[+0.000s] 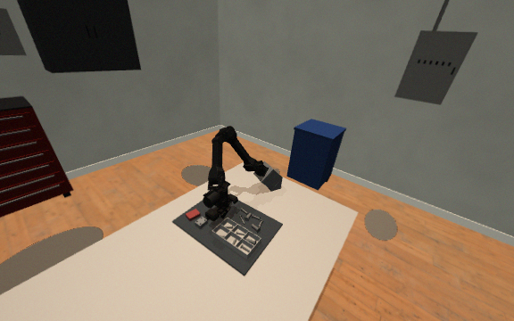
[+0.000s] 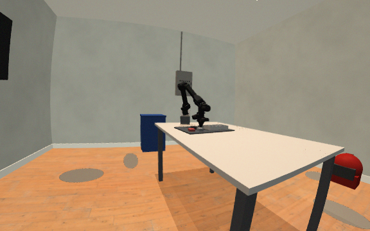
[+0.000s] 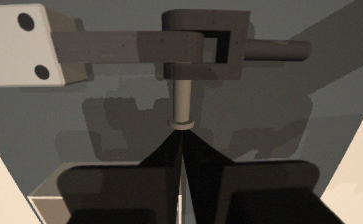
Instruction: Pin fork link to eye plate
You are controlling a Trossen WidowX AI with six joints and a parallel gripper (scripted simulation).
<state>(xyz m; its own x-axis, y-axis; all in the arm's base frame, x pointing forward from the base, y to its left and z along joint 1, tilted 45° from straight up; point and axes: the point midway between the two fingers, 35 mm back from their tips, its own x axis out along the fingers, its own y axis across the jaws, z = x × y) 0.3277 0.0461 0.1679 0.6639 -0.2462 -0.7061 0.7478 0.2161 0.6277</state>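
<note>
My gripper is now 4 cm to the right of the dark mat and 5 cm above it. The rest, counted from my hand: eye plate 1 cm ahead, 6 cm to the right, 3 cm below; fork link 2 cm behind, 6 cm to the right, 3 cm below; grey block 9 cm ahead, 6 cm to the right, 2 cm below.
</note>
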